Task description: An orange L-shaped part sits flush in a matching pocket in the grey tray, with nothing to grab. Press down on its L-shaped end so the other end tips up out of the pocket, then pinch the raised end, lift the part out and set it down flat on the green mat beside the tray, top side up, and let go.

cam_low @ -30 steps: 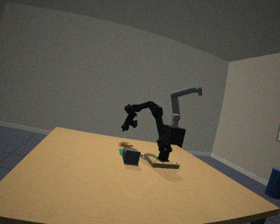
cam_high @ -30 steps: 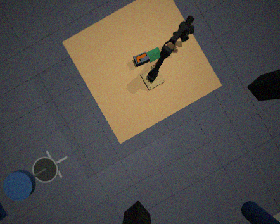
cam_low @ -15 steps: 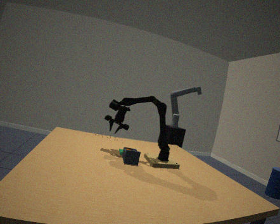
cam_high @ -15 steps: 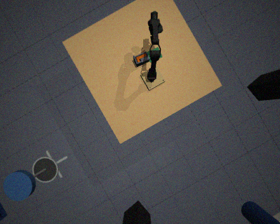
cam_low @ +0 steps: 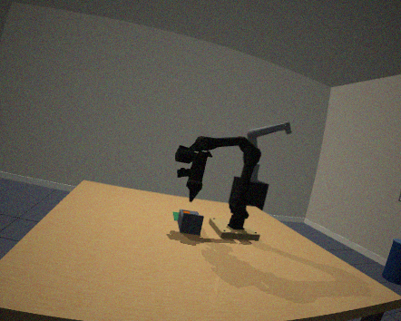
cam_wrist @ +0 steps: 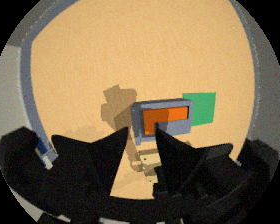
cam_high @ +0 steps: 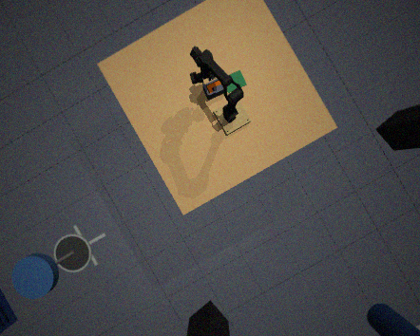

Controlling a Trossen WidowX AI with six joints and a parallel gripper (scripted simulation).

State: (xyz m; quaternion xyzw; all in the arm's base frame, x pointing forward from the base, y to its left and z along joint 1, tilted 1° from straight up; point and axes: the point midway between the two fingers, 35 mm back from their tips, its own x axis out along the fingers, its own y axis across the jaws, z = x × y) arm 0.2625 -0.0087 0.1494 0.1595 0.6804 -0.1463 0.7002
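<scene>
Now: the orange L-shaped part 30 mm behind my gripper tip, 30 mm to the right of it and 100 mm below it. Round my gripper tip: green mat: 80 mm behind, 200 mm to the right, 160 mm below.
</scene>
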